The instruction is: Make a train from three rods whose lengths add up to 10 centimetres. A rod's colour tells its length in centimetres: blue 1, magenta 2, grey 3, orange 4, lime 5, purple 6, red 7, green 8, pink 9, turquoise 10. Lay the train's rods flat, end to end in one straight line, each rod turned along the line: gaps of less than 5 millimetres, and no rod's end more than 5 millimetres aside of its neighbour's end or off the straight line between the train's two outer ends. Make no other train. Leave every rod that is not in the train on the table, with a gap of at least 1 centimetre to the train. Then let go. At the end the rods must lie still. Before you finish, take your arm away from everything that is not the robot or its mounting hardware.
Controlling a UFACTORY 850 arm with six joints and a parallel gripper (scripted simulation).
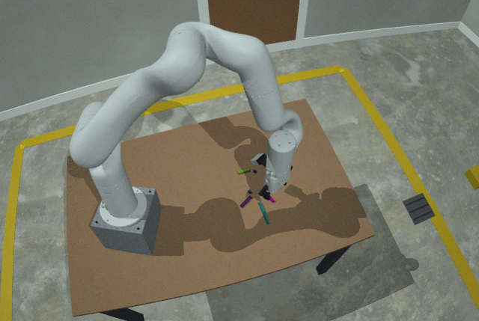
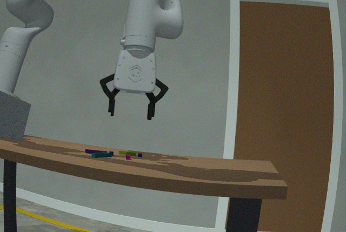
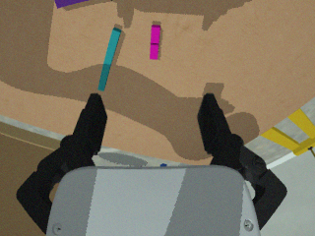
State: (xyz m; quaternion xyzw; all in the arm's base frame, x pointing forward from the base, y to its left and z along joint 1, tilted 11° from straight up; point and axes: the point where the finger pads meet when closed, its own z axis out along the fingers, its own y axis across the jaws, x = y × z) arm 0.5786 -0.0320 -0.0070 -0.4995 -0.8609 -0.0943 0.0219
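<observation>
My hand is 110 mm past the purple rod, 110 mm above it and 20 mm to the right of it. Also, from my hand: lime rod 170 mm to the left, 110 mm below, 80 mm behind; then turquoise rod 110 mm below, 50 mm behind, 40 mm to the right.
</observation>
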